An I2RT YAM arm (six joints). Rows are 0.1 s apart.
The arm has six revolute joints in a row. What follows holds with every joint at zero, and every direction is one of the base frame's. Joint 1 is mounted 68.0 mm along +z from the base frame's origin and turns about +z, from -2.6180 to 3.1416 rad. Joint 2 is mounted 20.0 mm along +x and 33.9 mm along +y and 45.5 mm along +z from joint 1 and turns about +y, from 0.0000 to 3.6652 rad. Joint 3 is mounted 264.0 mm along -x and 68.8 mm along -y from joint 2 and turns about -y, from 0.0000 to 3.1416 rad. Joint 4 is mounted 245.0 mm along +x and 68.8 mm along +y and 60.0 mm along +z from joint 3 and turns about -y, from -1.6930 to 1.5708 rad. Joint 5 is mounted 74.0 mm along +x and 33.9 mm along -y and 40.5 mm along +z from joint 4 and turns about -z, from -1.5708 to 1.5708 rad. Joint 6 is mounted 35.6 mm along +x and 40.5 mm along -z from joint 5 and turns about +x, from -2.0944 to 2.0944 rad. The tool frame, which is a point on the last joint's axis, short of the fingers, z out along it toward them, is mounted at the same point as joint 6; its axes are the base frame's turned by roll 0.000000, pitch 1.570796 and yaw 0.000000 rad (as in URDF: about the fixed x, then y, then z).
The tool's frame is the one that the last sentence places.
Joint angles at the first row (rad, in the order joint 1, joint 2, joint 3, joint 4, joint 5, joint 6):
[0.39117, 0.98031, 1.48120, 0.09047, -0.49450, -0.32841]
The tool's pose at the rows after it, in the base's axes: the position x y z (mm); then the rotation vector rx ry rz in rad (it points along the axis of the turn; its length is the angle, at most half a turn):
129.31 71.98 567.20 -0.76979 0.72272 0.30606
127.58 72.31 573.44 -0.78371 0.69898 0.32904
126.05 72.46 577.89 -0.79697 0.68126 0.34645
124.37 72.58 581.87 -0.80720 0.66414 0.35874
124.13 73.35 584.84 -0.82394 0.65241 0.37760
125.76 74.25 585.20 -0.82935 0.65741 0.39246
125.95 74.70 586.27 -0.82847 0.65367 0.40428
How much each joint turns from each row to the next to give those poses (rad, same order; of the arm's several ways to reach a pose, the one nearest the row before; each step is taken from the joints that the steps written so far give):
[-0.00060, 0.01539, 0.02703, 0.00151, -0.01387, 0.00479]
[0.00060, 0.01330, 0.02959, 0.00314, -0.02845, 0.01529]
[-0.00003, 0.00924, 0.02193, 0.00078, -0.02391, 0.01090]
[0.00153, 0.00748, 0.01908, 0.00153, -0.01779, 0.00700]
[0.00048, 0.01010, 0.01793, -0.00152, -0.02485, 0.00995]
[-0.00047, 0.00702, 0.00621, -0.00312, -0.00939, 0.01100]
[0.00152, 0.00400, 0.00415, 0.00677, -0.00424, 0.01166]

